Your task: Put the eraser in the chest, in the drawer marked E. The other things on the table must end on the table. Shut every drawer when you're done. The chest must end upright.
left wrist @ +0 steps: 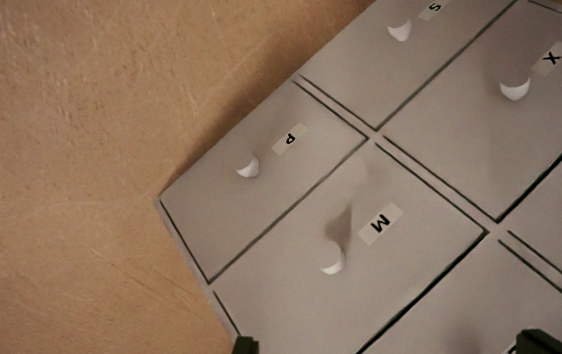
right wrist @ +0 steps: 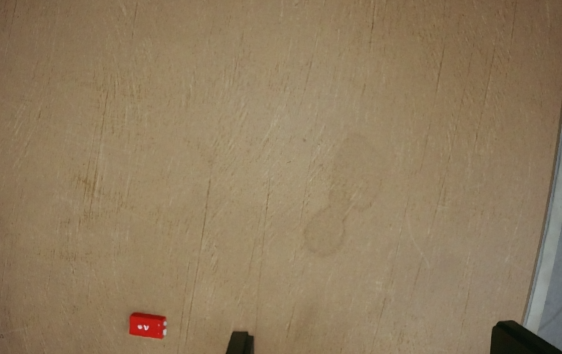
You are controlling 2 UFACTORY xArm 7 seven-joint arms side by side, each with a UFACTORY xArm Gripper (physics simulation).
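Places are measured from the left arm's base along level axes (x down, y back, z left), in metres.
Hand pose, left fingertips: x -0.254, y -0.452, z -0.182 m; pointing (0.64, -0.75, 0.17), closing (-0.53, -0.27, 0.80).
After its pixels a point has its place.
The grey chest [left wrist: 425, 280] @(x -0.206, y -0.541, z -0.124 m) fills much of the left wrist view, its front turned at a slant. Drawers with white knobs and labels P [left wrist: 289, 139] @(x -0.055, y -0.539, z -0.119 m), M [left wrist: 380, 223] @(x -0.161, y -0.539, z -0.119 m), S [left wrist: 434, 7] @(x -0.054, y -0.512, z 0.039 m) and X [left wrist: 550, 58] @(x -0.160, y -0.512, z 0.039 m) look shut. No label E shows in either view, and the eraser does not show. My left gripper [left wrist: 387, 345] @(x -0.254, y -0.452, z -0.182 m) is open in front of the chest, its fingertips at the bottom edge of the view. My right gripper [right wrist: 372, 340] @(x -0.417, y -0.419, z -0.782 m) is open and empty above the table.
A small red block [right wrist: 147, 325] @(x -0.018, y -0.240, z -0.599 m) with white marks lies on the table [right wrist: 260, 125] @(x 0.000, y -0.531, z -0.695 m) at the lower left of the right wrist view. The table's edge with a pale strip [right wrist: 542, 265] runs along the right side.
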